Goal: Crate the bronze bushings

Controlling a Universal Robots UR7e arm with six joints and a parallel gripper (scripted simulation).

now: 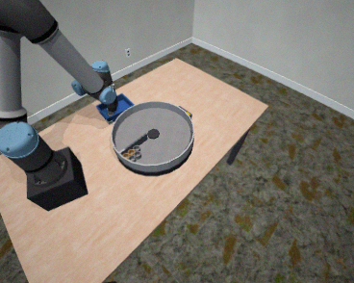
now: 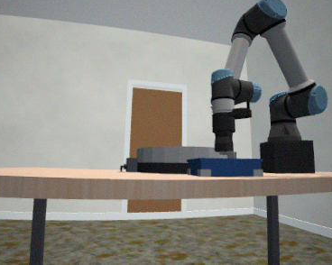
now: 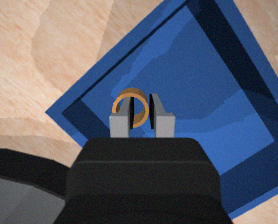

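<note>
Right now my hand is 50 mm short of the blue crate and 10 mm to the right of it. Also, from my hand: grey turning table 20 mm ahead, 330 mm to the right, 20 mm above.
</note>
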